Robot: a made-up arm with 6 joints. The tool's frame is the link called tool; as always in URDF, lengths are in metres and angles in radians.
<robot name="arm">
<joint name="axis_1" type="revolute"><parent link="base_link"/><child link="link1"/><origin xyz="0 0 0.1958" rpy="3.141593 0 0"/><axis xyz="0 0 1"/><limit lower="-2.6" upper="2.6"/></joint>
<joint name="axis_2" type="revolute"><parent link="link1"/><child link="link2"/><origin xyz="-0.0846 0.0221 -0.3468" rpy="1.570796 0 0"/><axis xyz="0 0 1"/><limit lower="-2.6" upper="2.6"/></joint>
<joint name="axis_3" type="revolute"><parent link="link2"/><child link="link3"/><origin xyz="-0.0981 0.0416 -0.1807" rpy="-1.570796 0 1.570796"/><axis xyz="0 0 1"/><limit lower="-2.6" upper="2.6"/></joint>
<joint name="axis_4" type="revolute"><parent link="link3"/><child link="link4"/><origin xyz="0.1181 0.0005 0.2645" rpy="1.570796 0 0"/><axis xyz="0 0 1"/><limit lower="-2.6" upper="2.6"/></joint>
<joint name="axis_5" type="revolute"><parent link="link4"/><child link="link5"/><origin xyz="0.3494 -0.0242 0.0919" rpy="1.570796 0 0"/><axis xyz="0 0 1"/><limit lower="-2.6" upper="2.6"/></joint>
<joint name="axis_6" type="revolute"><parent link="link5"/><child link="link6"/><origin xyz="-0.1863 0.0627 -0.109" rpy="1.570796 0 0"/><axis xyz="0 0 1"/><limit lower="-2.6" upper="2.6"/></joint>
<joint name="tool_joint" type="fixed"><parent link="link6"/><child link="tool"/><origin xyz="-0.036 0.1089 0.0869" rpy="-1.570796 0 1.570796"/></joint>
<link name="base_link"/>
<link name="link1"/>
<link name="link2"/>
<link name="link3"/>
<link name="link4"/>
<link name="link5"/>
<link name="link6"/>
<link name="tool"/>
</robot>
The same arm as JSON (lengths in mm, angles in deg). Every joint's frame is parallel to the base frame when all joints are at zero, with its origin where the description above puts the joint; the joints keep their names.
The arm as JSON. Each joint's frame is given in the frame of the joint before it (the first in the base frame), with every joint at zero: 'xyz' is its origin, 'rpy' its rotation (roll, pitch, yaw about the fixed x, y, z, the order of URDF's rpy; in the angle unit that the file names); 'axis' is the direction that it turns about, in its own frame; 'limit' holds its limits. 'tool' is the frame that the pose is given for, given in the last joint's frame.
{"units": {"length": "mm", "angle": "deg"}, "joints": [
  {"name": "axis_1", "type": "revolute", "origin": {"xyz": [0.0, 0.0, 195.8], "rpy": [0.0, 0.0, 0.0]}, "axis": [0.0, 0.0, -1.0], "limit": {"lower": -148.97, "upper": 148.97}},
  {"name": "axis_2", "type": "revolute", "origin": {"xyz": [-84.6, -22.1, 346.8], "rpy": [0.0, 0.0, 0.0]}, "axis": [0.0, 1.0, 0.0], "limit": {"lower": -148.97, "upper": 148.97}},
  {"name": "axis_3", "type": "revolute", "origin": {"xyz": [-98.1, -180.7, -41.6], "rpy": [0.0, 0.0, 0.0]}, "axis": [-1.0, 0.0, 0.0], "limit": {"lower": -148.97, "upper": 148.97}},
  {"name": "axis_4", "type": "revolute", "origin": {"xyz": [-264.5, -0.5, -118.1], "rpy": [0.0, 0.0, 0.0]}, "axis": [0.0, 1.0, 0.0], "limit": {"lower": -148.97, "upper": 148.97}},
  {"name": "axis_5", "type": "revolute", "origin": {"xyz": [24.2, 91.9, -349.4], "rpy": [0.0, 0.0, 0.0]}, "axis": [1.0, 0.0, 0.0], "limit": {"lower": -148.97, "upper": 148.97}},
  {"name": "axis_6", "type": "revolute", "origin": {"xyz": [-109.0, 62.7, 186.3], "rpy": [0.0, 0.0, 0.0]}, "axis": [0.0, -1.0, 0.0], "limit": {"lower": -148.97, "upper": 148.97}}
], "tool": {"origin": {"xyz": [108.9, -86.9, 36.0], "rpy": [0.0, 0.0, 0.0]}}}

